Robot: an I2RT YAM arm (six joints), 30 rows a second.
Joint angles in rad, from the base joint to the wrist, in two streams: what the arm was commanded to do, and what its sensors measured. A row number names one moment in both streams.
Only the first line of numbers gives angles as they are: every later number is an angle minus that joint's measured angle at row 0.
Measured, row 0:
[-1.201 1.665 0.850 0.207 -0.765 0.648]
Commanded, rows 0 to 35:
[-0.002 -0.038 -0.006 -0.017 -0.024 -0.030]
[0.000 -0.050 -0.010 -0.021 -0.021 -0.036]
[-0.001 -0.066 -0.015 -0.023 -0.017 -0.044]
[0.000 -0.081 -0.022 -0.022 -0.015 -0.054]
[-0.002 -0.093 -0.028 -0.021 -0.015 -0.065]
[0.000 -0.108 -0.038 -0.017 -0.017 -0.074]
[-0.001 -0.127 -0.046 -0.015 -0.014 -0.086]
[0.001 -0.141 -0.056 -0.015 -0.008 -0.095]
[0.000 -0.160 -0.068 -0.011 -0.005 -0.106]
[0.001 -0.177 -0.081 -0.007 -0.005 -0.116]
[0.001 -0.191 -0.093 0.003 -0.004 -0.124]
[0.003 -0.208 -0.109 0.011 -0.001 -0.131]
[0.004 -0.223 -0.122 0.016 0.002 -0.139]
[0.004 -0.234 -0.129 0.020 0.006 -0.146]
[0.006 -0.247 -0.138 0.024 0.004 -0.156]
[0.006 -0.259 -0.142 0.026 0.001 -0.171]
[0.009 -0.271 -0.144 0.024 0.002 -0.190]
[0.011 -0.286 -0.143 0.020 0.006 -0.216]
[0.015 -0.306 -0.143 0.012 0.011 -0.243]
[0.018 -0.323 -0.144 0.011 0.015 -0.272]
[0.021 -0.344 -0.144 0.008 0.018 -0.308]
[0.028 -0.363 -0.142 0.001 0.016 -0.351]
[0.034 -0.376 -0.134 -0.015 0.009 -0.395]
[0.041 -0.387 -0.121 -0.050 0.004 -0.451]
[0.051 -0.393 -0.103 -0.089 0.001 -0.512]
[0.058 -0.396 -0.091 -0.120 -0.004 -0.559]
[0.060 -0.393 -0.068 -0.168 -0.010 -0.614]
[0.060 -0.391 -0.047 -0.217 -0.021 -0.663]
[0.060 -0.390 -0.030 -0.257 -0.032 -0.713]
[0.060 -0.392 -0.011 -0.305 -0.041 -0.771]
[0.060 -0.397 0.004 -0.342 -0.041 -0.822]
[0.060 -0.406 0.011 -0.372 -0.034 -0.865]
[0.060 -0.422 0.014 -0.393 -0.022 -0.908]
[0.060 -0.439 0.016 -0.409 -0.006 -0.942]
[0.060 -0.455 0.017 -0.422 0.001 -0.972]
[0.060 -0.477 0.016 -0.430 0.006 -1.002]
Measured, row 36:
[0.058 -0.442 0.006 -0.337 0.002 -0.821]
